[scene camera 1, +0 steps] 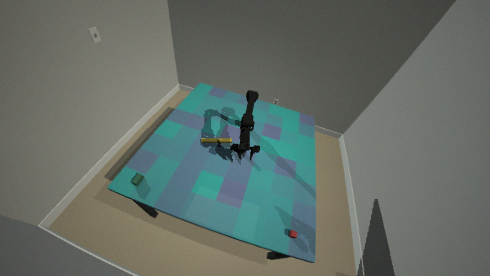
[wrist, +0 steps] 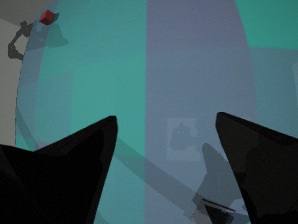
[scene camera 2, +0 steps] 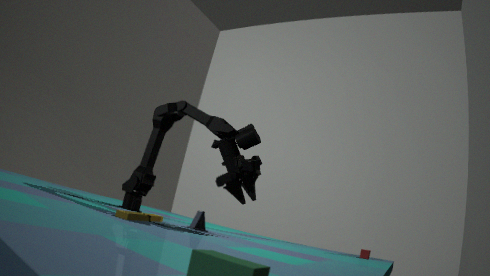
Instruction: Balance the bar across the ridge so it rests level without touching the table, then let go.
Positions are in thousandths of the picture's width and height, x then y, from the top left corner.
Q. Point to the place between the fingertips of the gripper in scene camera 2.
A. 509,734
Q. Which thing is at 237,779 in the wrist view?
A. The gripper.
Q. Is the gripper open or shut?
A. Open.
